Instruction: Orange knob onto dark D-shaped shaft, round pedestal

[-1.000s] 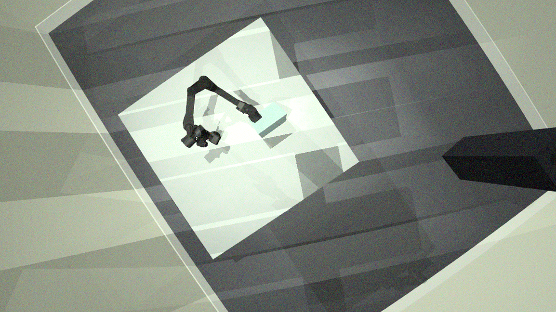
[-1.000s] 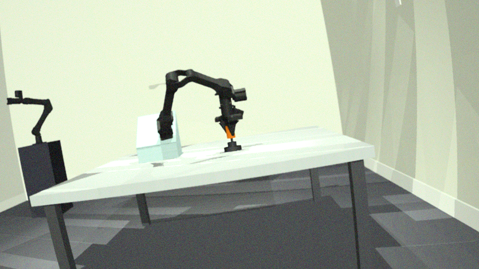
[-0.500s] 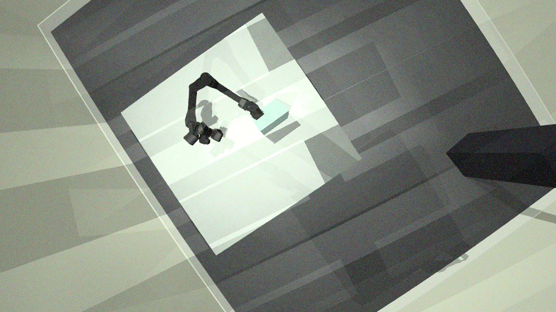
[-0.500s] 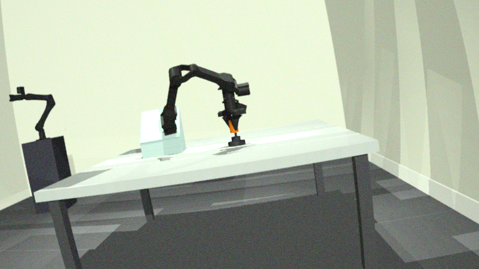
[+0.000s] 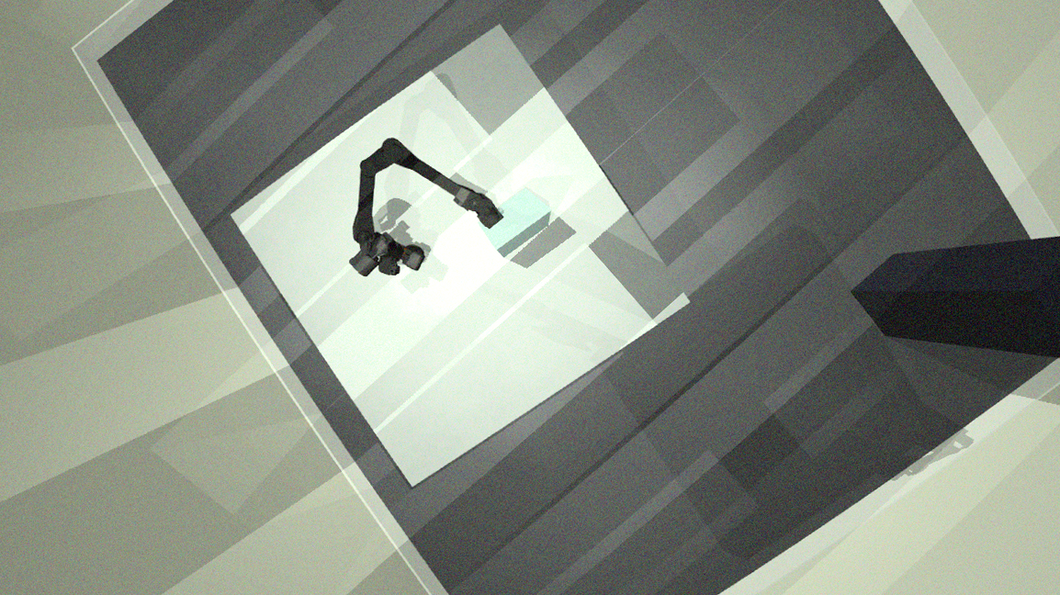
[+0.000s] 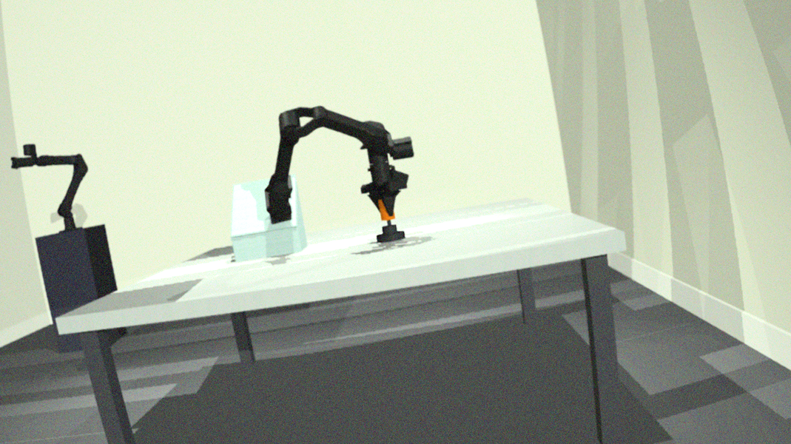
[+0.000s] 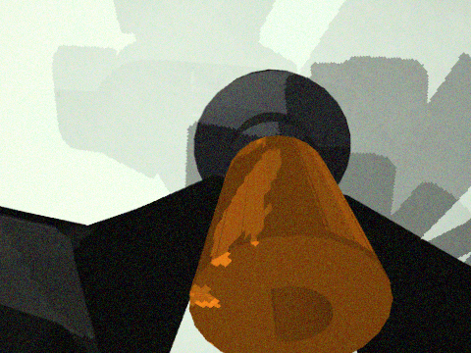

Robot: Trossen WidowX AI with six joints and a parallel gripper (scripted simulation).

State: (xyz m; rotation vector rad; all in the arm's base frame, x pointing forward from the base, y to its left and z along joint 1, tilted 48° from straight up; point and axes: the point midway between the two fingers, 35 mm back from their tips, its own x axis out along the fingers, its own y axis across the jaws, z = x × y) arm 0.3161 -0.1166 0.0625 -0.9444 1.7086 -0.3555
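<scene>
Right now my gripper tip is 2 cm below the orange knob. Also, from my gripper tip: pedestal: 4 cm below.
</scene>
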